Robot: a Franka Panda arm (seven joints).
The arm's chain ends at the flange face. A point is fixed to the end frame.
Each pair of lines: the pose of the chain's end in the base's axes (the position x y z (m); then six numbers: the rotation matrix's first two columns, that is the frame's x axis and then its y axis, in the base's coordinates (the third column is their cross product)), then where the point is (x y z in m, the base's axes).
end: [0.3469 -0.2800 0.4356 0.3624 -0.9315 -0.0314 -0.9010 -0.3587 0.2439]
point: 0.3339 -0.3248 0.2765
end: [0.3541 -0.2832 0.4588 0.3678 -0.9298 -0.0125 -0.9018 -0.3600 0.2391]
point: 0.3432 -0.3306 0.3003
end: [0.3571 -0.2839 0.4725 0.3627 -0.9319 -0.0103 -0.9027 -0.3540 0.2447]
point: 0.3452 -0.3319 0.3142
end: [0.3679 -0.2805 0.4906 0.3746 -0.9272 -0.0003 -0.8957 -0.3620 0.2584]
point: 0.3551 -0.3309 0.3332
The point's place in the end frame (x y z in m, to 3 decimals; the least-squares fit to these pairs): 0.042 -0.011 0.160
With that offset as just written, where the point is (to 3 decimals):
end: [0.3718 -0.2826 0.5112 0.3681 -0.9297 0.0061 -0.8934 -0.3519 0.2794]
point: 0.356 -0.335 0.355
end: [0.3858 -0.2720 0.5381 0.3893 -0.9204 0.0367 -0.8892 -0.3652 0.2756]
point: 0.373 -0.329 0.383
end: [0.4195 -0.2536 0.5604 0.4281 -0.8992 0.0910 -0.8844 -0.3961 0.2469]
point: 0.417 -0.317 0.407
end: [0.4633 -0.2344 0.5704 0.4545 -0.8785 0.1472 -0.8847 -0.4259 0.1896]
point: 0.476 -0.301 0.419
